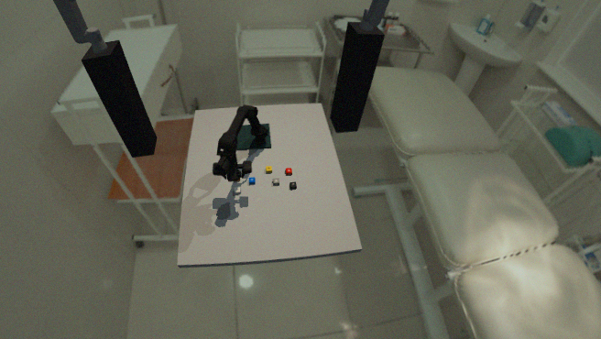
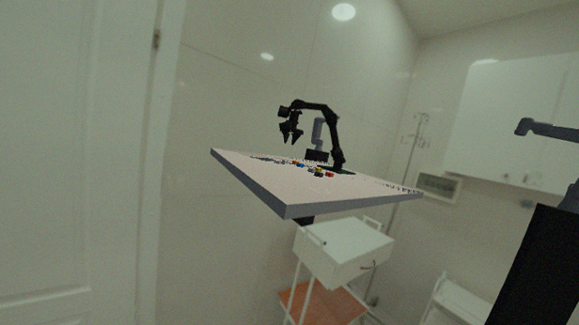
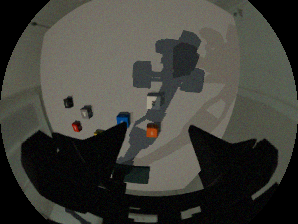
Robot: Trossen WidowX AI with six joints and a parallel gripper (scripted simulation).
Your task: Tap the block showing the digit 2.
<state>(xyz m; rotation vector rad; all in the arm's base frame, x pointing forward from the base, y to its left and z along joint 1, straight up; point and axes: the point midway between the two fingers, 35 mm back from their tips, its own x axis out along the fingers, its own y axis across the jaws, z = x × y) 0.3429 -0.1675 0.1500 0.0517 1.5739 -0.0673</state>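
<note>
Right now the white block is 110 mm below my gripper tip. Round my gripper tip: grey block: 30 mm behind, 220 mm to the left, 110 mm below; blue block: 50 mm behind, 90 mm to the left, 110 mm below; orange block: 90 mm behind, 10 mm to the left, 110 mm below.
</note>
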